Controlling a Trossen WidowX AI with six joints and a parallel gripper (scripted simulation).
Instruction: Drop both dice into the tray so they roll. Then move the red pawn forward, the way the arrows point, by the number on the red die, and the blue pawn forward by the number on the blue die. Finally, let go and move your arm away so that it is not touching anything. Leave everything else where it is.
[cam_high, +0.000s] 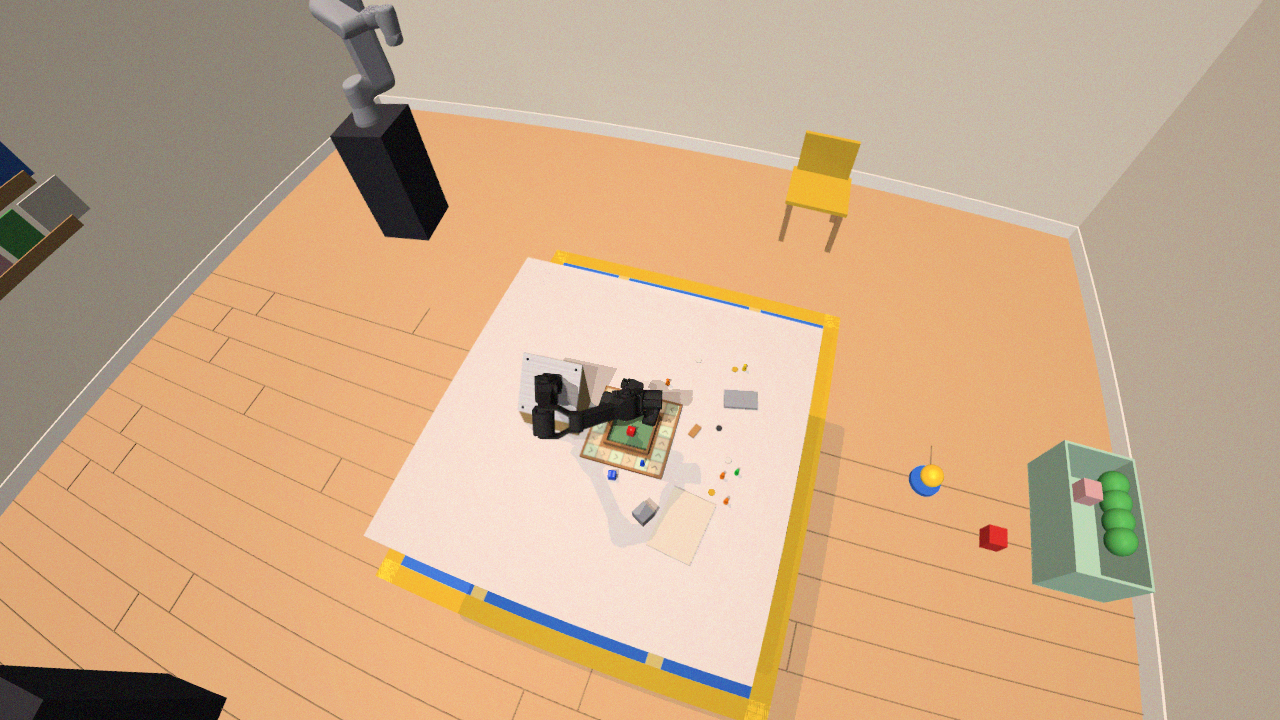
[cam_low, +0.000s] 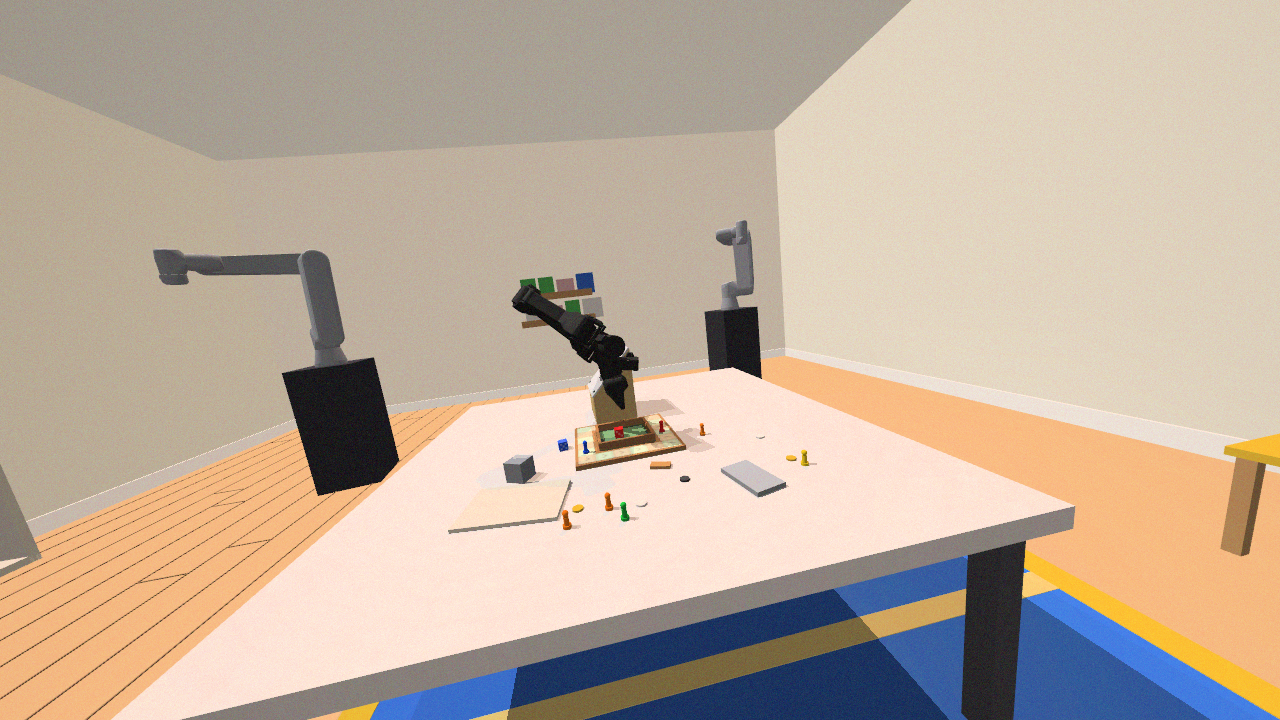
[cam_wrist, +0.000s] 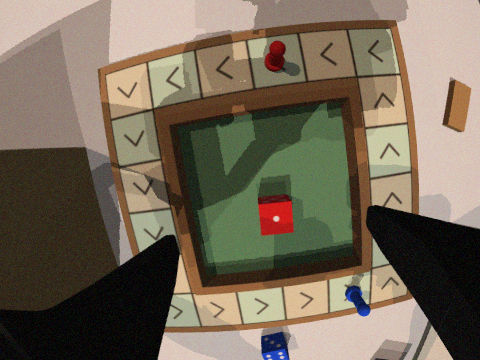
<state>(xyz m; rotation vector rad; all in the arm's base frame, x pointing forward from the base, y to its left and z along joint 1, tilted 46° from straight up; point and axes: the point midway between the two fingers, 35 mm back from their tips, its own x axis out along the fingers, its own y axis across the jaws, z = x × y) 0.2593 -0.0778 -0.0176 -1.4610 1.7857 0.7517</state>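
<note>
My gripper tip is 4 cm short of the red pawn, 10 cm to the right of it and 8 cm above it. From my gripper tip the other things lie so: blue pawn: 6 cm ahead, 13 cm to the right, 8 cm below; brown block: 22 cm ahead, 3 cm to the left, 10 cm below; green tray: 1 cm to the right, 10 cm below.
</note>
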